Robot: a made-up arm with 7 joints.
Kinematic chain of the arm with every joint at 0, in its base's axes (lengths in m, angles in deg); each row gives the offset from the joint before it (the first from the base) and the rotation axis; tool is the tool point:
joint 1: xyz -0.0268 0.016 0.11 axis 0 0.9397 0.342
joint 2: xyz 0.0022 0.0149 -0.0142 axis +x
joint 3: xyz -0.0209 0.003 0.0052 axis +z
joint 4: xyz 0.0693 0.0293 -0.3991 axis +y
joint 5: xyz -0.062 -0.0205 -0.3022 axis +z
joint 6: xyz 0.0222 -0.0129 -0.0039 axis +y
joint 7: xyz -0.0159 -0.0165 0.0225 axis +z
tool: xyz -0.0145 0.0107 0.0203
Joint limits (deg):
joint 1: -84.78..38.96
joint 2: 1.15..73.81
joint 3: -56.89..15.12
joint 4: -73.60..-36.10
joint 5: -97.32..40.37
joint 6: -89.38..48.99
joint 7: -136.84..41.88
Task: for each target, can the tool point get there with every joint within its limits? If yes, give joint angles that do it. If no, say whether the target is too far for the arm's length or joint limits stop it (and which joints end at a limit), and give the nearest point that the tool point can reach.
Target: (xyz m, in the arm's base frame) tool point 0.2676 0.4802 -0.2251
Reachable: yes | joints -6.24 60.95 -15.69 -62.41 -53.21 5.85 -69.86
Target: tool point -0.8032 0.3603 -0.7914
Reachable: no: too far | nearest point -0.4435 0.2475 -0.4885 | short by 0.484 m
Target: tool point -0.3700 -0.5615 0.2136
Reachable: no: joint limits stop it (at a limit: joint 1, joint 2, joint 3, joint 4, joint 6, joint 7) | nearest point -0.1835 -0.2602 -0.4030 | short by 0.711 m
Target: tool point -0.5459 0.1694 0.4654
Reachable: no: joint limits stop it (at a limit: joint 1, joint 2, joint 3, joint 4, joint 6, joint 7) | nearest point -0.3205 0.5810 -0.1352 | short by 0.762 m
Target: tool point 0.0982 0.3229 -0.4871
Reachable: yes | joints 3.56 40.32 -46.47 -53.93 -85.63 -15.19 16.09
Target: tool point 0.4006 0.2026 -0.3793
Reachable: yes | joints -27.02 28.91 -30.57 -39.74 26.01 0.40 -14.83
